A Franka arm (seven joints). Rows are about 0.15 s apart.
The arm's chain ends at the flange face. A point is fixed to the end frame.
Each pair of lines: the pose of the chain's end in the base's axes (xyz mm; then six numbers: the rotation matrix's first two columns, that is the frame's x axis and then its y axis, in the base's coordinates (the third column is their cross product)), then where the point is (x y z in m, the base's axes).
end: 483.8 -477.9 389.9 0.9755 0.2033 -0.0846 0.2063 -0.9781 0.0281
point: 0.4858 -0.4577 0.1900
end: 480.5 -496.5 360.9 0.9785 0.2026 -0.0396 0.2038 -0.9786 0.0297
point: 0.4914 -0.4747 0.1615
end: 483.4 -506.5 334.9 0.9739 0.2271 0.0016 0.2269 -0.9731 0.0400
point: 0.5022 -0.4846 0.1361
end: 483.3 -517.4 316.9 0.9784 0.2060 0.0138 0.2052 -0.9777 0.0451
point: 0.5052 -0.4964 0.1183
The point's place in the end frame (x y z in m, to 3 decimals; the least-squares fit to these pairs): 0.023 -0.025 0.198
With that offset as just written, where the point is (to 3 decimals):
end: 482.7 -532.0 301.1 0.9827 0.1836 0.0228 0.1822 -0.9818 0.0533
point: 0.507 -0.513 0.103
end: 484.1 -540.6 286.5 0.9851 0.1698 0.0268 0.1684 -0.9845 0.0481
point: 0.509 -0.521 0.088
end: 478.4 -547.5 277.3 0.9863 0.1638 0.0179 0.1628 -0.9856 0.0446
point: 0.502 -0.527 0.079
